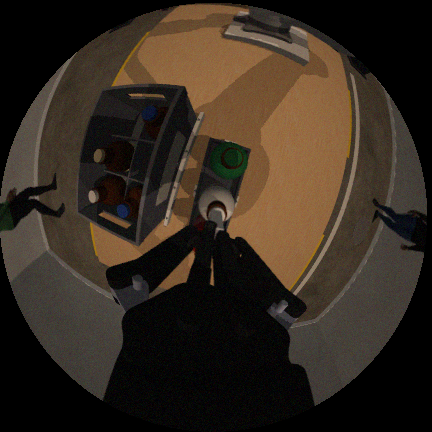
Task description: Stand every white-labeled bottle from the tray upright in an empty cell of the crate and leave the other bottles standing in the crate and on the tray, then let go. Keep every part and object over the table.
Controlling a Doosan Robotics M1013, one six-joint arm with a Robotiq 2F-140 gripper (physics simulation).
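Places are measured from the arm's base along level axes (x right, y up, z back), in centimetres.
Pixels of known places: gripper, fingertip midpoint: (pixel 213 217).
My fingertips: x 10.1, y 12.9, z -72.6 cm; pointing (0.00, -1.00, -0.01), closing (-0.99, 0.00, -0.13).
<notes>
Ahead of a thing's pixels: the offset from my fingertips to its top centre. "spot": to the spot under its first point.
The bottle with the white body {dx -0.3, dy +0.0, dz +0.4 cm} (pixel 207 200) stands in the narrow dark tray {spot: dx +0.6, dy -15.5, dz +4.5 cm} (pixel 214 180), seen from above, with a brown ring at its neck. My gripper (pixel 213 217) is shut, its fingertips close together over this bottle's top, hiding its cap; no bottle shows between them. A green bottle {dx -1.4, dy +0.0, dz +9.5 cm} (pixel 229 160) stands behind it in the tray. A red bottle {dx +1.0, dy +0.0, dz -7.8 cm} (pixel 199 224) shows in part beside the fingers. The grey crate {spot: dx +7.6, dy -2.0, dz +17.6 cm} (pixel 182 107) holds brown bottles with cream caps {dx +23.3, dy +0.3, dz +9.3 cm} (pixel 100 155) {spot: dx +24.6, dy +0.2, dz +1.1 cm} (pixel 93 196) and blue caps {dx +12.6, dy +0.3, dz +16.0 cm} (pixel 149 112) {dx +16.6, dy +0.3, dz -0.9 cm} (pixel 123 210). Its far left and middle right cells look empty.
A pale bar {spot: dx +8.9, dy -14.6, dz +5.6 cm} (pixel 183 172) lies between crate and tray. The robot's base (pixel 265 43) stands at the far edge of the wooden table. Yellow lines (pixel 131 59) run along the table's sides, and two people (pixel 35 200) (pixel 407 225) are beyond it.
</notes>
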